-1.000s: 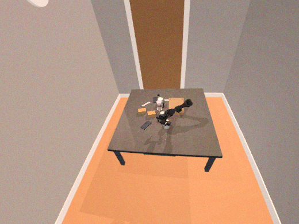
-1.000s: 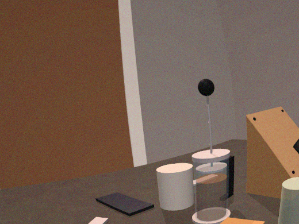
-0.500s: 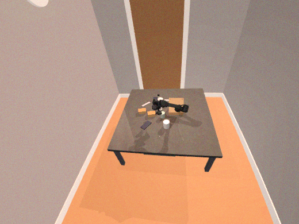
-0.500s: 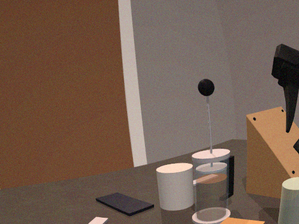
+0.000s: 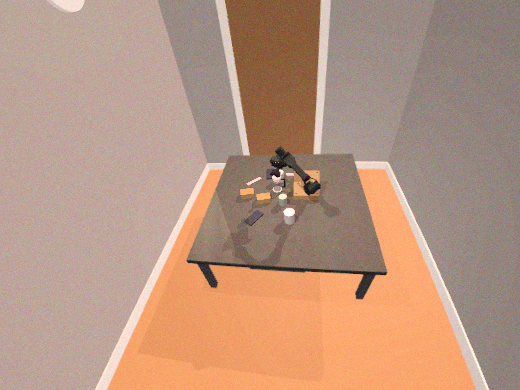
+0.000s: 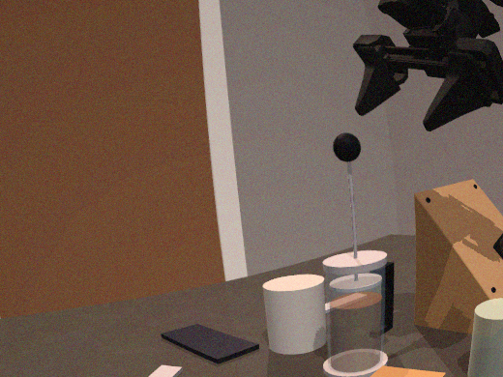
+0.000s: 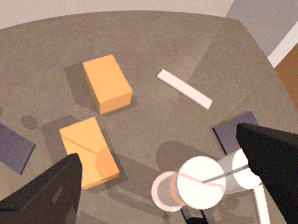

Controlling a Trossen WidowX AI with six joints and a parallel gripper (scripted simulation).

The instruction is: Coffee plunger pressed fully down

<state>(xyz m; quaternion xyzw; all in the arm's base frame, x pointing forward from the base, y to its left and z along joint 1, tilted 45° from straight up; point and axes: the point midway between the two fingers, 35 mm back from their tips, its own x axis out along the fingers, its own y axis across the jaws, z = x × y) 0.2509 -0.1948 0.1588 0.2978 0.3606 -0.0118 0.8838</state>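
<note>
The glass coffee press lies 150 mm below my gripper tip, 90 mm to the right of it and 50 mm behind it. The rest, counted from my gripper tip: pale green cup (240 mm below, 90 mm to the left, 80 mm behind).
</note>
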